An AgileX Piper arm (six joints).
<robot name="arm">
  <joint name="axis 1" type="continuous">
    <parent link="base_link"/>
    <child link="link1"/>
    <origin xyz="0 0 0.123"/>
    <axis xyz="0 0 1"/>
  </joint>
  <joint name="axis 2" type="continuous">
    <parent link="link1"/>
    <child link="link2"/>
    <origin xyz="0 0 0" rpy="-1.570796 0 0"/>
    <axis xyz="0 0 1"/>
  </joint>
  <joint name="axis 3" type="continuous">
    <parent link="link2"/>
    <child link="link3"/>
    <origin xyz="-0.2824 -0.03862 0"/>
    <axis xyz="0 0 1"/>
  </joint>
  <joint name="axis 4" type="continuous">
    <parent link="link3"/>
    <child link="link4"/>
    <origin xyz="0.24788 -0.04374 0" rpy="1.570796 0 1.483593"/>
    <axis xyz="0 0 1"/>
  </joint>
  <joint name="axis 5" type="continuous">
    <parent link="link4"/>
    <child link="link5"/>
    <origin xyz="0 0 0" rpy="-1.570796 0 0"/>
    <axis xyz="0 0 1"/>
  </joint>
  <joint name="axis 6" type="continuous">
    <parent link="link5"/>
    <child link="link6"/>
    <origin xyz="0 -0.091 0" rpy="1.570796 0 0"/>
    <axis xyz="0 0 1"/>
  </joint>
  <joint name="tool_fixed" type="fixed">
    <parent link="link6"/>
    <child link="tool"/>
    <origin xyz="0 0 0"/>
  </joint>
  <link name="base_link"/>
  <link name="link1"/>
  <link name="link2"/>
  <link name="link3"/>
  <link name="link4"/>
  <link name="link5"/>
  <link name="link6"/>
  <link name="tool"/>
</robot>
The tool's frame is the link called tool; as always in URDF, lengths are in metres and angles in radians. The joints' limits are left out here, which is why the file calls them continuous.
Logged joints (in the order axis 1, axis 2, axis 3, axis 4, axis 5, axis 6), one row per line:
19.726 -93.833 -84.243 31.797 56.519 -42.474
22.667 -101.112 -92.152 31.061 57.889 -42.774
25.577 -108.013 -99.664 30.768 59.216 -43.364
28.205 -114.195 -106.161 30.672 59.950 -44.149
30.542 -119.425 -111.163 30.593 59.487 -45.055
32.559 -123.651 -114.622 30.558 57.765 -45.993
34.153 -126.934 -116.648 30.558 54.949 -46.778
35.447 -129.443 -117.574 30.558 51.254 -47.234
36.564 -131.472 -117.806 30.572 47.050 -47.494
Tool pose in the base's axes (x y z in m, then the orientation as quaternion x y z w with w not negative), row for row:
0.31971 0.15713 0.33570 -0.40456 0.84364 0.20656 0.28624
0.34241 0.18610 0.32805 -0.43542 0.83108 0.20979 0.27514
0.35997 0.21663 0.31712 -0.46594 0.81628 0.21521 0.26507
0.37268 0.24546 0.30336 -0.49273 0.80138 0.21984 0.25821
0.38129 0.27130 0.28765 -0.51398 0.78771 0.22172 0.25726
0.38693 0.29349 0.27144 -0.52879 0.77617 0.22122 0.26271
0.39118 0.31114 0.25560 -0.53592 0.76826 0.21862 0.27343
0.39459 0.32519 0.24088 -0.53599 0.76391 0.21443 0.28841
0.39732 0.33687 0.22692 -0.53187 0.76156 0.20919 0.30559
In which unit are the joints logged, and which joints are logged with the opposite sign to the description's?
The joints are logged in degrees. Opposite sign: axis 2.
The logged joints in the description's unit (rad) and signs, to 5 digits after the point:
0.34428 1.63769 -1.47032 0.55496 0.98644 -0.74131
0.39561 1.76474 -1.60836 0.54212 1.01035 -0.74655
0.44640 1.88518 -1.73946 0.53700 1.03351 -0.75684
0.49227 1.99308 -1.85286 0.53533 1.04632 -0.77055
0.53306 2.08436 -1.94016 0.53395 1.03824 -0.78636
0.56826 2.15812 -2.00053 0.53334 1.00819 -0.80273
0.59608 2.21542 -2.03589 0.53334 0.95904 -0.81643
0.61867 2.25921 -2.05205 0.53334 0.89455 -0.82439
0.63816 2.29462 -2.05610 0.53358 0.82118 -0.82893

